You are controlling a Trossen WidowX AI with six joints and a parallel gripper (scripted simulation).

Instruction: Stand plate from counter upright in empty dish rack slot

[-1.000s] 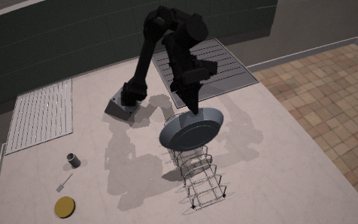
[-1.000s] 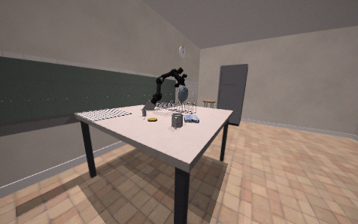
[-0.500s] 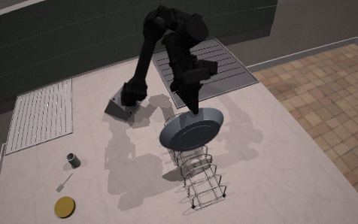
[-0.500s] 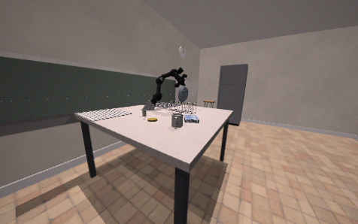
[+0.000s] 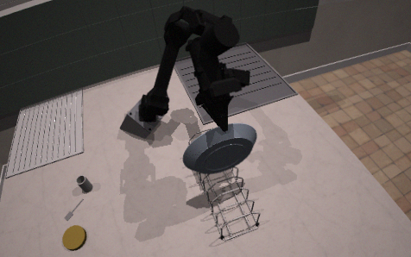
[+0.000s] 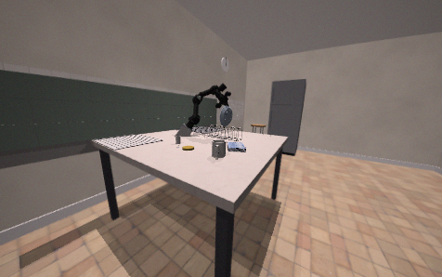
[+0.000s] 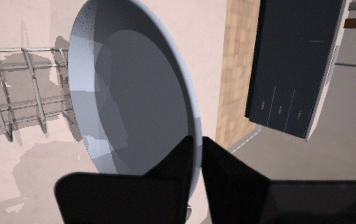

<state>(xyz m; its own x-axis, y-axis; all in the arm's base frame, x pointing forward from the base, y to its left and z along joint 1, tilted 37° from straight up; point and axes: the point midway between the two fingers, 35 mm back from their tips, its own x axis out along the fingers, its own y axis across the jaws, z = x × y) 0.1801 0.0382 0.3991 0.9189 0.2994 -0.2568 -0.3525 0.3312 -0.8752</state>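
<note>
My gripper is now 11 cm above the plate and 2 cm short of it. Round my hand: small spatula (51 cm to the right, 32 cm below, 3 cm ahead); then mug (41 cm to the right, 35 cm ahead, 28 cm below); then yellow disc (48 cm to the right, 31 cm below, 12 cm ahead).
</note>
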